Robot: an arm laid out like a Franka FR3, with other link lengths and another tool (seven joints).
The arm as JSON. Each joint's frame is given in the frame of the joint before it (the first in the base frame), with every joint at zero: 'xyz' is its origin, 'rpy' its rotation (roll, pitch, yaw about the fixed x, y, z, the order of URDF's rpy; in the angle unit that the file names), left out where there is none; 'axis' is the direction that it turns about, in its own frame. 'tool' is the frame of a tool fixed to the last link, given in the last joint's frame.
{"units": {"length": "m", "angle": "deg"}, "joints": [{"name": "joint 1", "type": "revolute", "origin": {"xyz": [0.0, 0.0, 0.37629]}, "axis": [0.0, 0.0, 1.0]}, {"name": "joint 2", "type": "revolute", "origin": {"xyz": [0.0, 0.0, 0.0]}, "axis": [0.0, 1.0, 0.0]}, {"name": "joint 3", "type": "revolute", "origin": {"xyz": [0.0, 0.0, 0.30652]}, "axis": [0.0, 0.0, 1.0]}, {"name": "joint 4", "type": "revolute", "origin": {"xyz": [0.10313, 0.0, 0.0]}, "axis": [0.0, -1.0, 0.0]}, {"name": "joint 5", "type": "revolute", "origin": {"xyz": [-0.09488, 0.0, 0.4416]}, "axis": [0.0, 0.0, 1.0]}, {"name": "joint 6", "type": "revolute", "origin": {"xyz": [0.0, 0.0, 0.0]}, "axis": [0.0, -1.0, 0.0]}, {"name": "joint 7", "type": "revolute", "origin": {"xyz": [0.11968, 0.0, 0.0]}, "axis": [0.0, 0.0, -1.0]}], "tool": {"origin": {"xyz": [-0.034, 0.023, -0.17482], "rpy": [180.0, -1.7, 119.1]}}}
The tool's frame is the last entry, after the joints.
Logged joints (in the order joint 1, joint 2, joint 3, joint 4, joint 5, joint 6, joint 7), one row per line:
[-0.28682, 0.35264, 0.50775, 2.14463, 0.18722, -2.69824, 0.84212]
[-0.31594, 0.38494, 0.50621, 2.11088, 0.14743, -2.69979, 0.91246]
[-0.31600, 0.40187, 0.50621, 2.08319, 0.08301, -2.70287, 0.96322]
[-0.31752, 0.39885, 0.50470, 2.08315, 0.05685, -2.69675, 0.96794]
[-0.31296, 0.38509, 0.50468, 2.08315, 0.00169, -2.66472, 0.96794]
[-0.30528, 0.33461, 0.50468, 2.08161, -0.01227, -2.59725, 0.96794]
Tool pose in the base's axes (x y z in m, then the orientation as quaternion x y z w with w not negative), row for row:
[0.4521, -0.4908, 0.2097, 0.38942, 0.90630, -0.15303, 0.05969]
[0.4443, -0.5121, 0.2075, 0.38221, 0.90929, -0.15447, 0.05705]
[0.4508, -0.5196, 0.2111, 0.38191, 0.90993, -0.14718, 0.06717]
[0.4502, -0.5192, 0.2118, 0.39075, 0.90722, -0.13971, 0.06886]
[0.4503, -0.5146, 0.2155, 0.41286, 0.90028, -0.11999, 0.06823]
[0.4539, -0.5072, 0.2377, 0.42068, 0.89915, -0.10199, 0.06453]
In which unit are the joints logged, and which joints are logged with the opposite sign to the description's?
The joints are logged in radians. Opposite sign: joint 3, joint 4, joint 5, joint 6, joint 7.
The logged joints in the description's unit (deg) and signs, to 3 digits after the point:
[-16.434, 20.205, -29.092, -122.878, -10.727, 154.598, -48.250]
[-18.102, 22.055, -29.004, -120.945, -8.447, 154.687, -52.280]
[-18.105, 23.025, -29.004, -119.358, -4.756, 154.863, -55.188]
[-18.193, 22.852, -28.917, -119.356, -3.257, 154.512, -55.459]
[-17.931, 22.064, -28.916, -119.356, -0.097, 152.677, -55.459]
[-17.491, 19.172, -28.916, -119.267, 0.703, 148.811, -55.459]

